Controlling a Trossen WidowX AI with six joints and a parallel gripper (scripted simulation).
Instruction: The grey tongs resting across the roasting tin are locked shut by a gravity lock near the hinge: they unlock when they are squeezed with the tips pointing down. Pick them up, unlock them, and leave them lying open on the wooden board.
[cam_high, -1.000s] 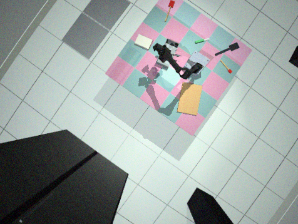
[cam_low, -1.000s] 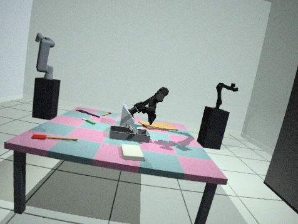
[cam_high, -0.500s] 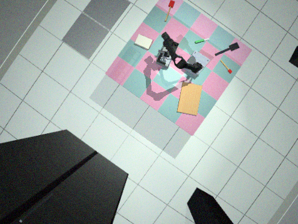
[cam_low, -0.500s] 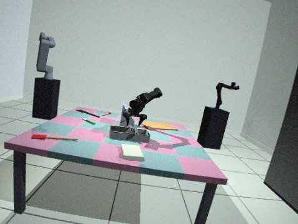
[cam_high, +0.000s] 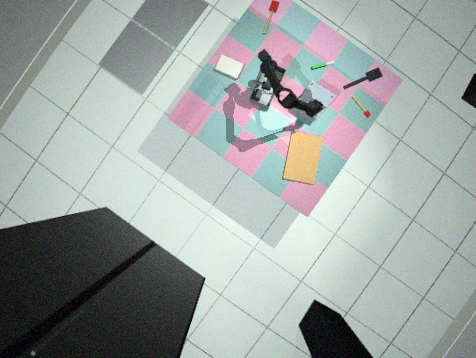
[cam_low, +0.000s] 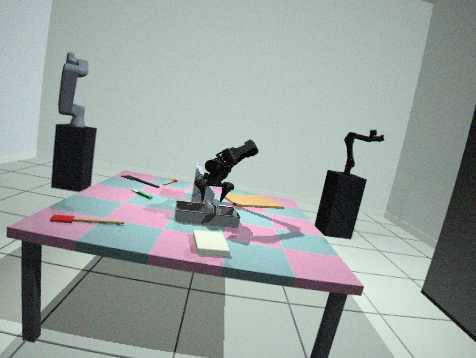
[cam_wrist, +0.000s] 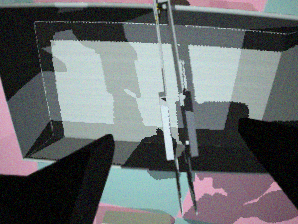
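My gripper tip is now 1 cm past the grey roasting tin, 1 cm to the left of it and 7 cm above it. The rest, counted from my gripper tip: red spatula (25 cm ahead, 53 cm to the right, 9 cm below); then cream block (31 cm ahead, 8 cm below); then wooden board (51 cm behind, 30 cm to the left, 9 cm below).
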